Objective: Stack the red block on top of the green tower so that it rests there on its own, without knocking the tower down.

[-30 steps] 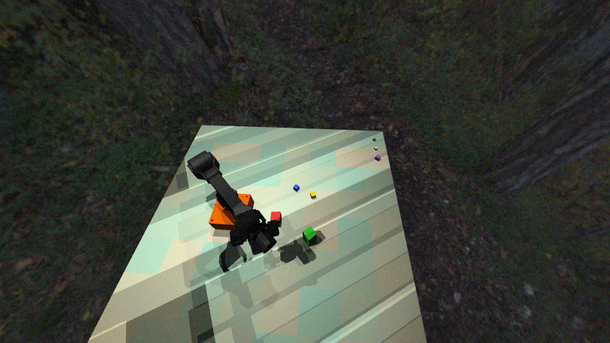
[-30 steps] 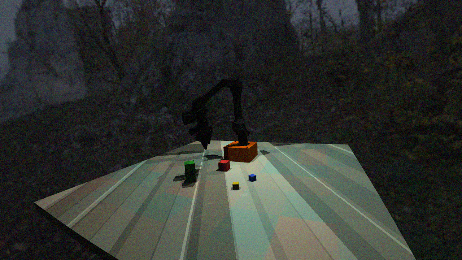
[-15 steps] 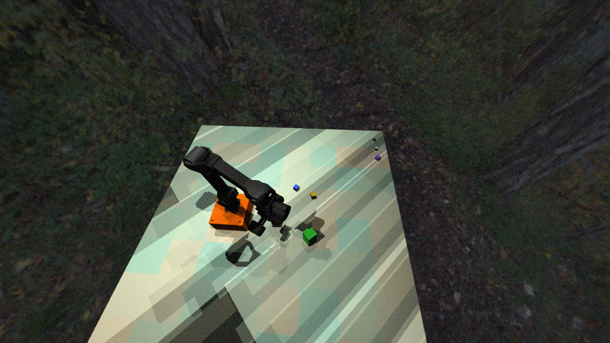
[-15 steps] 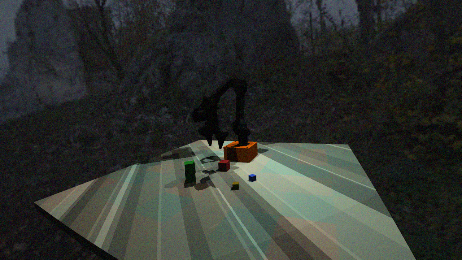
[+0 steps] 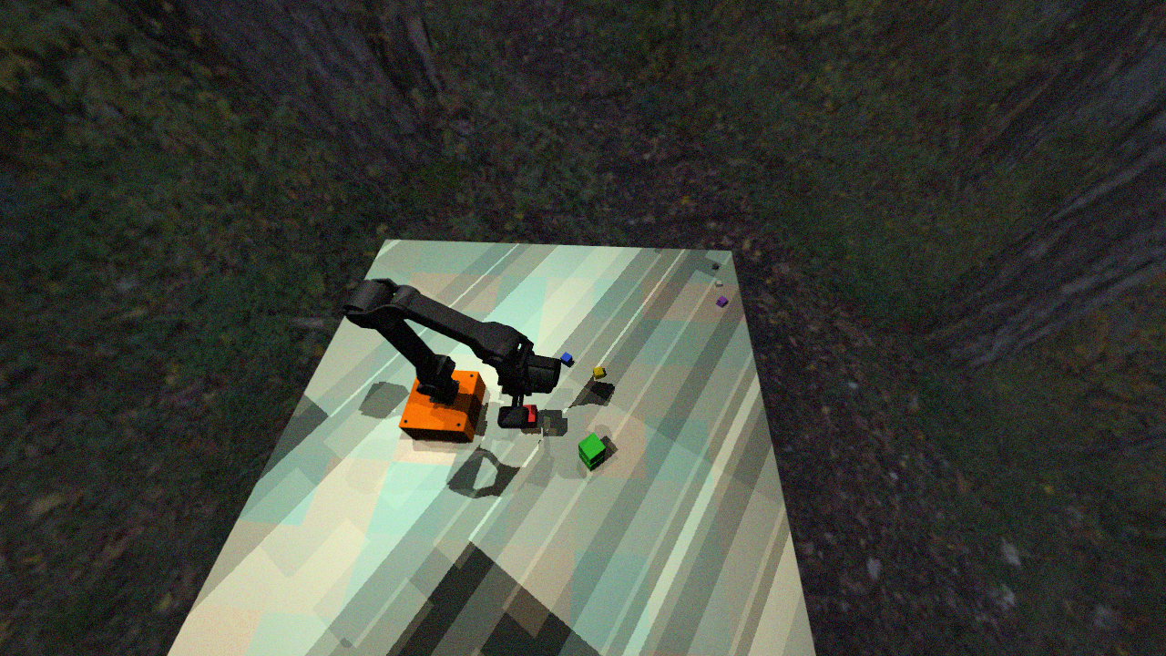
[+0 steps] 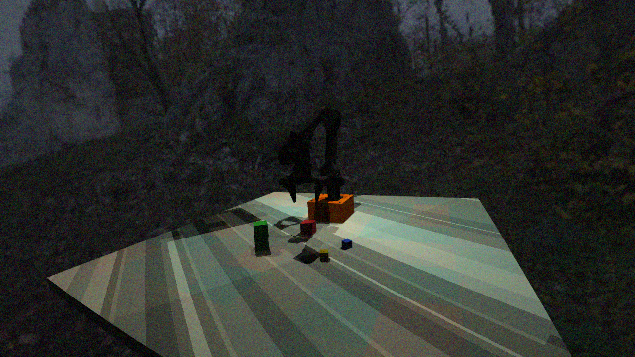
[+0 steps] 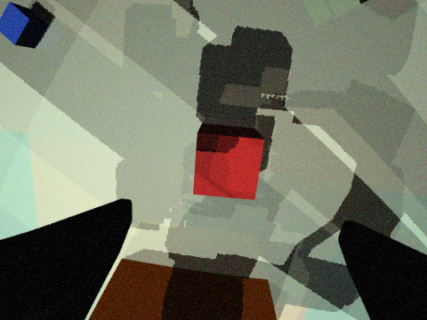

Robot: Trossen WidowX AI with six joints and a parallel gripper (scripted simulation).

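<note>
The red block lies 10 cm below my gripper tip. Round my gripper tip: blue block (19 cm to the left, 11 cm below, 8 cm ahead); purple block (56 cm ahead, 44 cm to the left, 11 cm below); yellow block (17 cm ahead, 15 cm to the left, 11 cm below).
</note>
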